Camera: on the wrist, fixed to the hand. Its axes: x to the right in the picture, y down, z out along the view.
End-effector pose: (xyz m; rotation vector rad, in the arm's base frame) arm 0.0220 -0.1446 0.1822 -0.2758 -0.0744 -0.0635
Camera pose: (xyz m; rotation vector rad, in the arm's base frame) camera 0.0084 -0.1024 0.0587 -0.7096 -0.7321 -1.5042
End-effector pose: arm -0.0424 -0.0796 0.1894 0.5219 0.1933 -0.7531
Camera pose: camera -0.0087 0.0352 0.1354 -0.4340 0.3105 -2.1447
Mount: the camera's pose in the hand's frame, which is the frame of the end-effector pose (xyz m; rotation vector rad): -0.0259 0.0728 -0.1061 -0.5254 -0.4744 -1.4769
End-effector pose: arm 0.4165 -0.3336 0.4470 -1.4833 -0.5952 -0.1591
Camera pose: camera 0.4568 -0.4344 0.3732 -1.2644 -2.0794 -1.1867
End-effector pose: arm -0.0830 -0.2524 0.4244 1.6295 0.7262 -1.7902
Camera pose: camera 0.0433 -0.2204 0.4403 -0.0789 -2.1071 2.2300
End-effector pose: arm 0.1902 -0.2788 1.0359 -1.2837 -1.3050 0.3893
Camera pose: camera 0.3030 -0.3252 0.9875 -0.2995 -2.4607 -0.7854
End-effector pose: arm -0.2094 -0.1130 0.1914 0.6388 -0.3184 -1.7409
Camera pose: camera -0.0861 -0.0952 0.1501 0.0570 -0.4185 3.0027
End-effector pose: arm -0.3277 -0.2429 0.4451 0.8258 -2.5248 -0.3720
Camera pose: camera -0.2918 -0.1818 0.5556 -2.2030 1.3496 1.5778
